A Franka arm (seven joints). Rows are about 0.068 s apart.
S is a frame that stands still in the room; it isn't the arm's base.
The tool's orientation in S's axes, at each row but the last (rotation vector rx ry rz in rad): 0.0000, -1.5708, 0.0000; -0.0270, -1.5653, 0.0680; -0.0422, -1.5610, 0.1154; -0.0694, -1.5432, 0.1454; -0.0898, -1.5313, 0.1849; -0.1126, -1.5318, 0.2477
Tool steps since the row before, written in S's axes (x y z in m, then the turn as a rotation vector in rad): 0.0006, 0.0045, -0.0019, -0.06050, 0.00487, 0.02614; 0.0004, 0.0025, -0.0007, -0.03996, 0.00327, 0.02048; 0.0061, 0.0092, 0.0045, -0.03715, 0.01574, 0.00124; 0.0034, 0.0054, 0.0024, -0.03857, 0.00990, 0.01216; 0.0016, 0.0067, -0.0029, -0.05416, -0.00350, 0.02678; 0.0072, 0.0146, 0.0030, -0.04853, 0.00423, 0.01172
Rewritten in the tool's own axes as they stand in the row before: -0.0019, 0.0045, -0.0006, 0.02614, 0.00487, 0.06050; -0.0005, 0.0025, -0.0005, 0.02048, 0.00307, 0.03998; 0.0054, 0.0084, -0.0065, 0.00260, 0.01726, 0.03639; 0.0032, 0.0048, -0.0036, 0.01259, 0.01007, 0.03839; -0.0016, 0.0070, -0.0021, 0.02416, -0.00465, 0.05529; 0.0064, 0.0128, -0.0082, 0.01140, 0.00576, 0.04845
